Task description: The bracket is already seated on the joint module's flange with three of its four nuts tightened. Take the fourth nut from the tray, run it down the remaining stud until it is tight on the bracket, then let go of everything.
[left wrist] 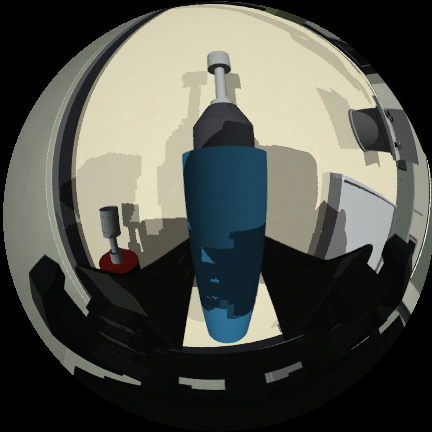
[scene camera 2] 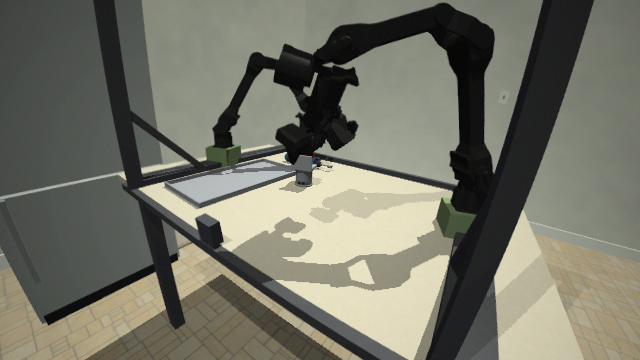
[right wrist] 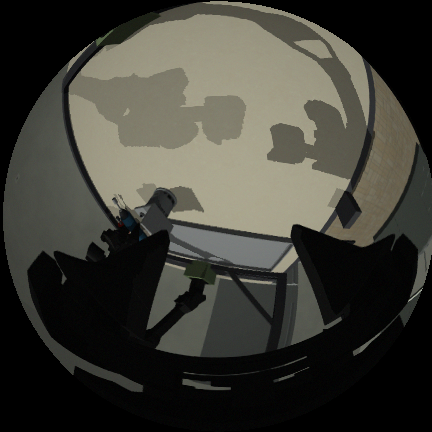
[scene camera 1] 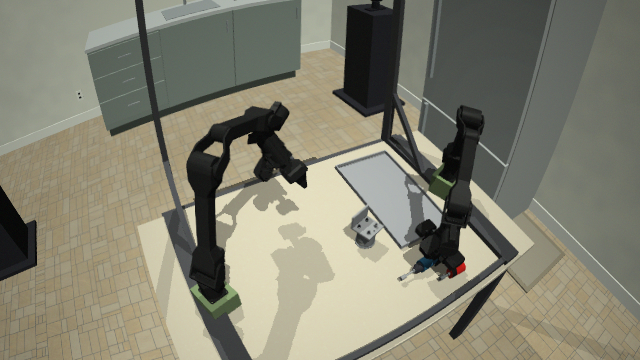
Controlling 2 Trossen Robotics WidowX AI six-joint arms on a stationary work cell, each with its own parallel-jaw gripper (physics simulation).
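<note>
The grey bracket sits on the round joint module. Dark fasteners show on its plate in scene camera 1, too small to tell nuts from a bare stud. The tray lies beside it; no nut can be made out on it. My left gripper is shut on the blue driver, fingers against both sides of its body, low at the table. My right gripper is open and empty, high above the table.
A red driver with a grey socket lies close beside the blue driver, partly hidden by my left gripper. A dark block stands at the table's edge. Dark frame posts rise from the table's border.
</note>
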